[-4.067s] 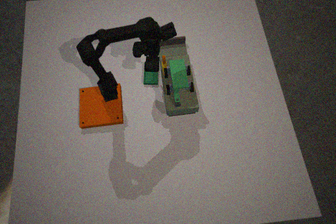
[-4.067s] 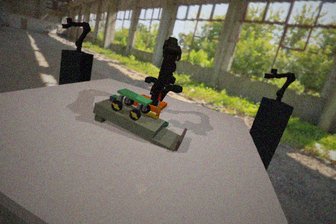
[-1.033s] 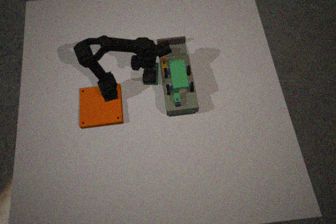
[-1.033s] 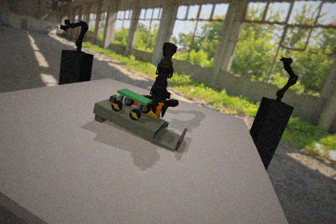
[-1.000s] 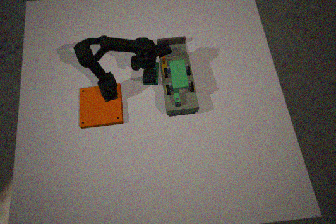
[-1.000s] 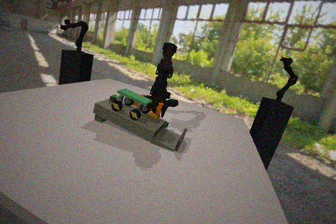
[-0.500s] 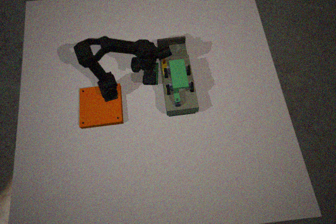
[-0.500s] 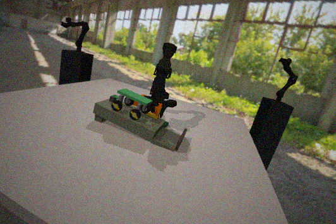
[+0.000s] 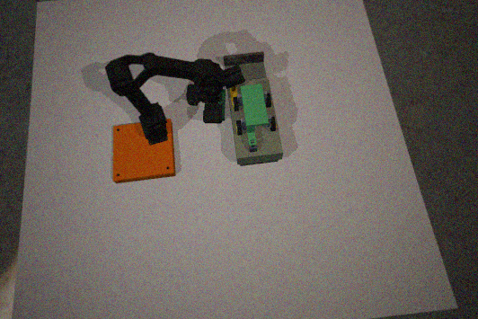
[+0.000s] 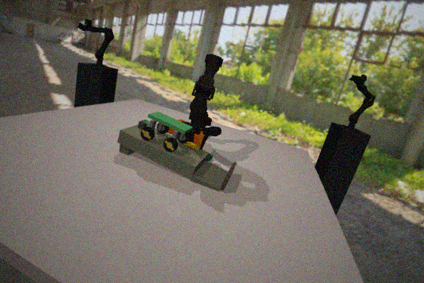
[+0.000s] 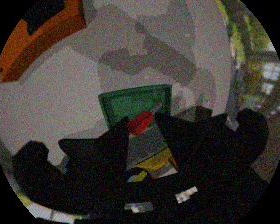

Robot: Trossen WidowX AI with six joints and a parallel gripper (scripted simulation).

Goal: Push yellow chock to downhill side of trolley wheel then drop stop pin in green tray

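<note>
Now: gripper tip 1 cm to the right of the red-headed stop pin. Also, from my gripper tip: yellow chock 7 cm ahead, 5 cm above, 1 cm to the right; then grey-green ramp 11 cm to the right, 11 cm ahead, 1 cm above; then green tray 4 cm below.
</note>
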